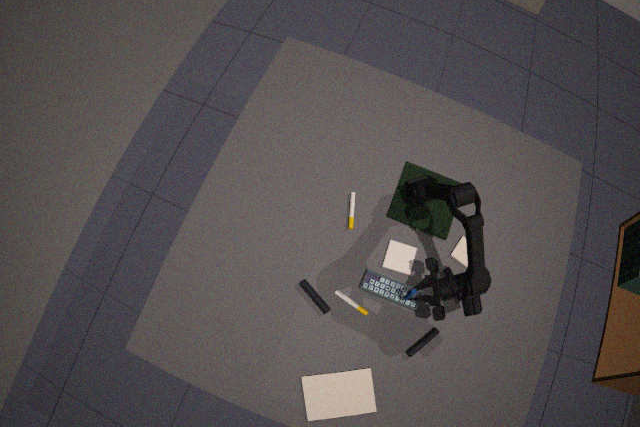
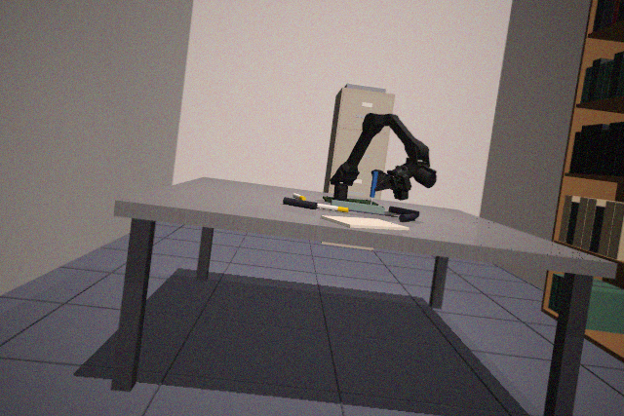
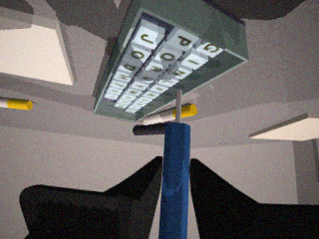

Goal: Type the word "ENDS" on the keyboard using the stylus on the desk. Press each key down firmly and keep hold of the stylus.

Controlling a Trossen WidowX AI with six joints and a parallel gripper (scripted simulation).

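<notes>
Right now the white notepad is 14 cm behind my gripper tip, 8 cm below it and 5 cm to the right of it. Also, from my gripper tip: stylus: 1 cm below; white paper sheet: 35 cm ahead, 9 cm to the right, 8 cm below; grey stylus tip: 5 cm below.
</notes>
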